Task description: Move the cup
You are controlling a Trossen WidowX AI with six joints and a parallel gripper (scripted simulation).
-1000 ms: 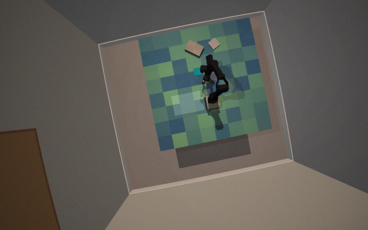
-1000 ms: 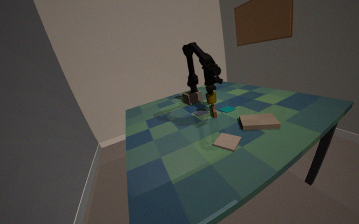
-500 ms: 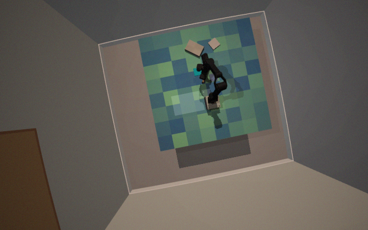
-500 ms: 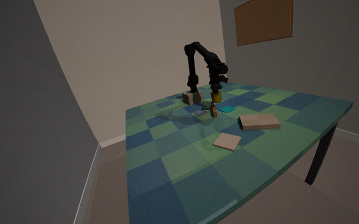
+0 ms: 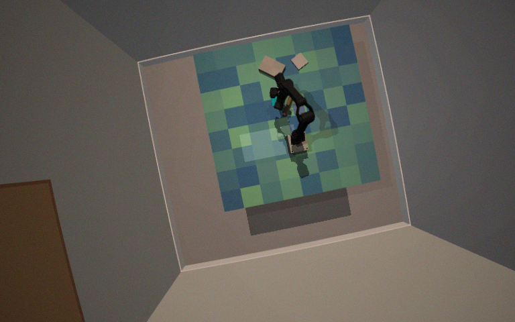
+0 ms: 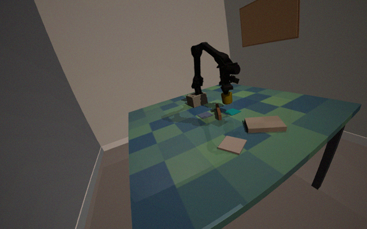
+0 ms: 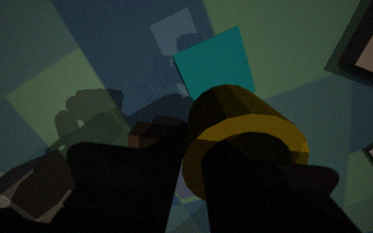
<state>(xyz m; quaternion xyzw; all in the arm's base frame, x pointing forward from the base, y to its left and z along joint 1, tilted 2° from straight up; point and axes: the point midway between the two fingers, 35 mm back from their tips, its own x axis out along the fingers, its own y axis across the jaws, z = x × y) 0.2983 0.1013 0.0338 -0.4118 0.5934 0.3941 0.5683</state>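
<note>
My gripper tip is now 4 cm short of the teal pad, 2 cm to the right of it and 11 cm above it. The rest, counted from my gripper tip: yellow cup: 2 cm ahead, 1 cm to the right; then brown upright bar: 7 cm to the right, 9 cm below; then greyish-blue pad: 4 cm behind, 16 cm to the right, 11 cm below.
</note>
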